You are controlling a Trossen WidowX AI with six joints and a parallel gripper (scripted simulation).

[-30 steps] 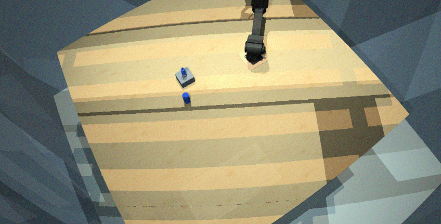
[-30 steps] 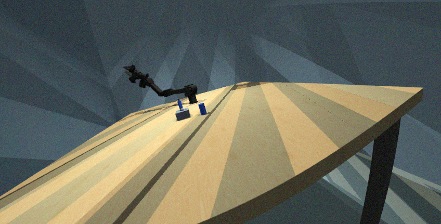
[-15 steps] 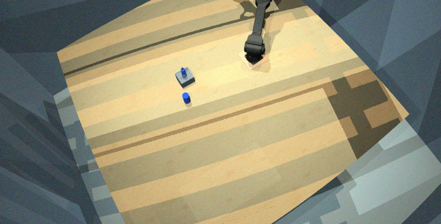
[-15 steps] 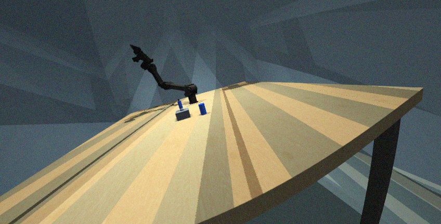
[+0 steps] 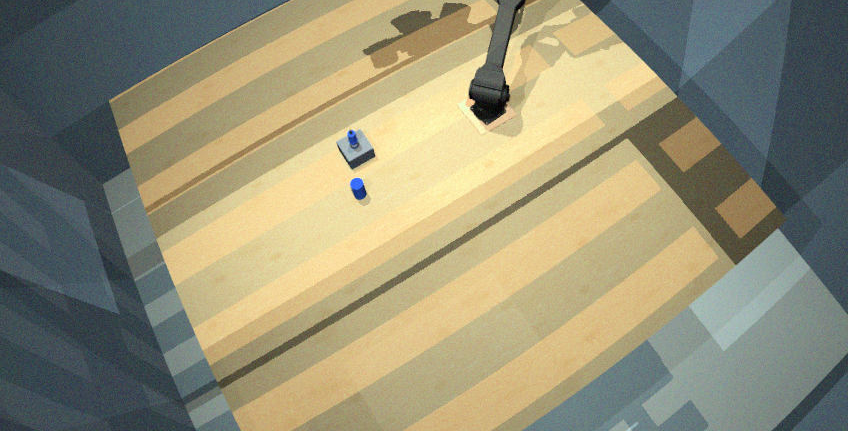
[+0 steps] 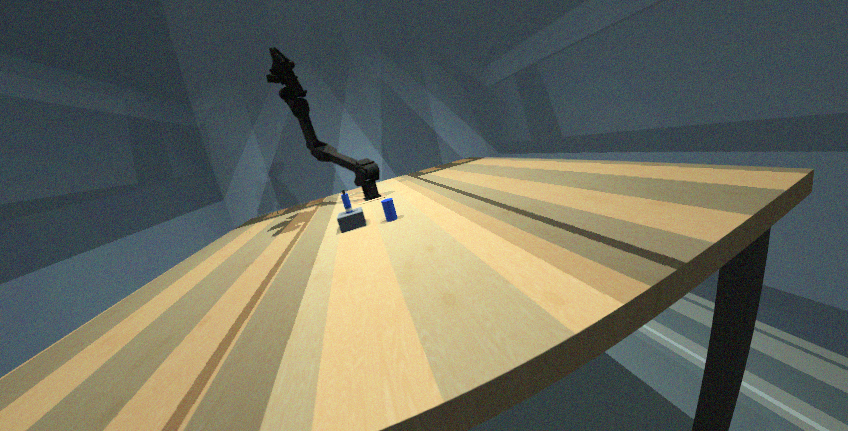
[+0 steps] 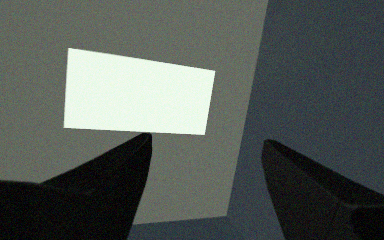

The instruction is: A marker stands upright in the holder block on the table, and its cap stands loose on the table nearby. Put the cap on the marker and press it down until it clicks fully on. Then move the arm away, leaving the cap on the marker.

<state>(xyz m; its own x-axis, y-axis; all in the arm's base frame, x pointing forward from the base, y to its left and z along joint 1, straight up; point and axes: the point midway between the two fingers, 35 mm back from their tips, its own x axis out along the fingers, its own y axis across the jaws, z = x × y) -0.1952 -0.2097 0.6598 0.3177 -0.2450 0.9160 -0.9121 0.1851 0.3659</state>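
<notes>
My gripper tip is 67 cm above the blue cap, 55 cm short of it and 21 cm to the right of it. Also, from my gripper tip: holder block (68 cm below, 50 cm ahead, 11 cm to the left).
</notes>
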